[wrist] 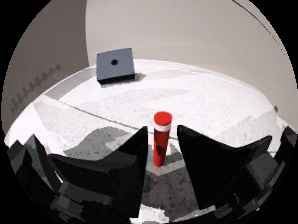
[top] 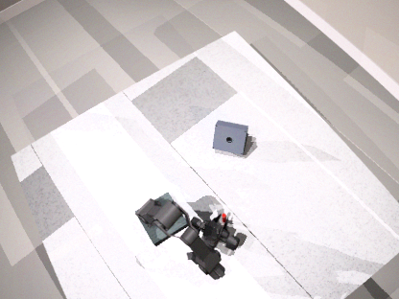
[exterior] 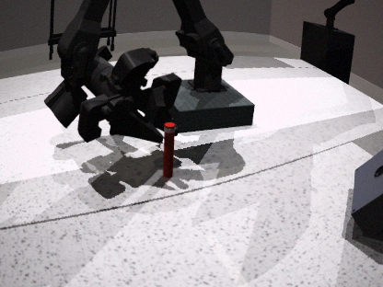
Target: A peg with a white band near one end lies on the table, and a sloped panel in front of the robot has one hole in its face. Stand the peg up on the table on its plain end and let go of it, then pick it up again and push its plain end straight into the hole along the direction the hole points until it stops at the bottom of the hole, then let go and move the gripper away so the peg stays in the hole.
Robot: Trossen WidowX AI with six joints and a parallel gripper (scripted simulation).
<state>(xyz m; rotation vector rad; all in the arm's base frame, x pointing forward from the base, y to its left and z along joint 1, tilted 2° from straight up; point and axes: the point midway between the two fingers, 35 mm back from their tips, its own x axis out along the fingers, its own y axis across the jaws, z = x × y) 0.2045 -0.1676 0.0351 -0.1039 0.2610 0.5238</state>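
My gripper tip is now 1 cm above the red peg. Round my gripper tip: grey-blue sloped panel: 27 cm to the left, 20 cm ahead, 1 cm below.
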